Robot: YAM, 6 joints.
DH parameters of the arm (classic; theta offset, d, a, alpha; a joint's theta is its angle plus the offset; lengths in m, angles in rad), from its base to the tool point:
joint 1: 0 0.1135 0.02 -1.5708
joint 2: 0 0 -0.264 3.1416
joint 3: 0.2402 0 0.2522 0
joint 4: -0.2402 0 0.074 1.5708
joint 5: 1.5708 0 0 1.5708
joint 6: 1.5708 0.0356 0 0
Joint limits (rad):
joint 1: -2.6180..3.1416
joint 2: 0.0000..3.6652
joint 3: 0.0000..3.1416
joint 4: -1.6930..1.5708
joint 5: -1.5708..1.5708
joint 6: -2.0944..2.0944
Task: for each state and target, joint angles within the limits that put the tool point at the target. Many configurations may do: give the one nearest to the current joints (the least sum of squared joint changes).
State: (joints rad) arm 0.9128 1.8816 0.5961 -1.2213 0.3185 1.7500
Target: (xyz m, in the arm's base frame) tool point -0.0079 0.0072 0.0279
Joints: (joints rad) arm 1.0577 2.5220 0.1856 -0.6122 -0.2970 1.7500
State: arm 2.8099 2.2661 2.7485 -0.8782 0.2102 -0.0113
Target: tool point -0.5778 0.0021 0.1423
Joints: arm 3.1416 2.7542 2.5911 -0.8070 0.0591 -0.0113
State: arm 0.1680 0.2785 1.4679 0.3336 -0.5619 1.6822
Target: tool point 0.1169 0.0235 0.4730
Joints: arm 0.0472 0.6910 1.0267 0.2049 -0.5289 1.6822
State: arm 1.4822 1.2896 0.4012 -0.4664 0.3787 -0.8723
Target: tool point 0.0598 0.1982 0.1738
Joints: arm 1.3460 1.1738 0.5655 -0.4392 0.4079 -0.8723
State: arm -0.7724 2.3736 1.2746 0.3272 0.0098 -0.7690
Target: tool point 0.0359 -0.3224 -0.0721
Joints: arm -1.4505 2.4766 0.9405 0.2254 0.0853 -0.7690
